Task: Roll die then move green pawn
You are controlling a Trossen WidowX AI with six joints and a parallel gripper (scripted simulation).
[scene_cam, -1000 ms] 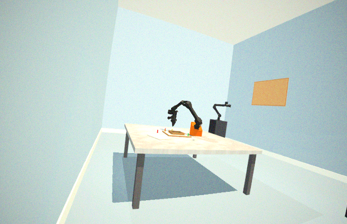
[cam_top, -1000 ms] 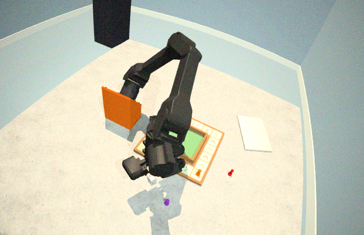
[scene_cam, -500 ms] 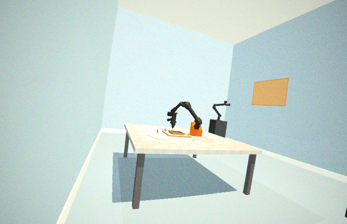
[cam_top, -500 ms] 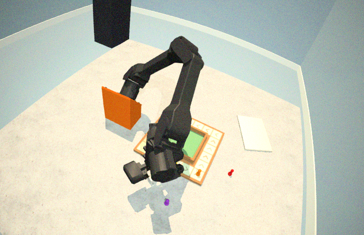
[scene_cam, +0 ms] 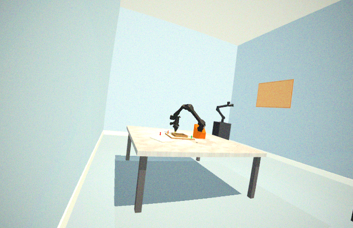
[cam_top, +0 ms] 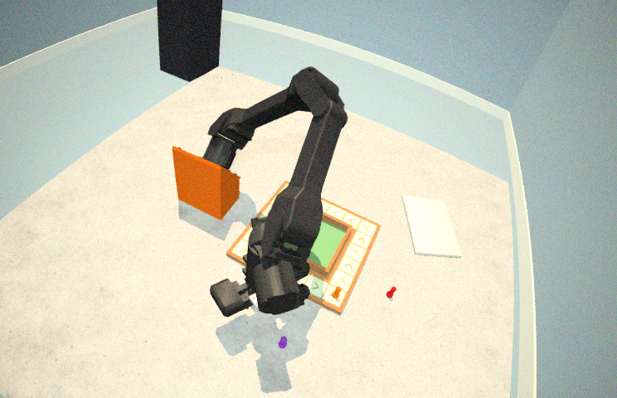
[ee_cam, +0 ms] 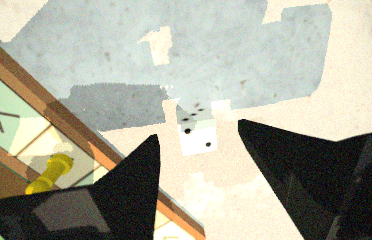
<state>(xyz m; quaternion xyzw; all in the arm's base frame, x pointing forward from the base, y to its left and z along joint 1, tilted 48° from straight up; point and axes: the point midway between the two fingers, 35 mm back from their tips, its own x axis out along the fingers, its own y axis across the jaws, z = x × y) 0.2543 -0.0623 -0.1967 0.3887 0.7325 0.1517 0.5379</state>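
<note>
My gripper tip is 1 cm above the white die. The rest, counted from my gripper tip: orange pawn: 13 cm ahead, 11 cm to the left; yellow pawn: 10 cm to the left, 3 cm ahead; purple pawn: 9 cm ahead, 5 cm to the right, 1 cm below.
</note>
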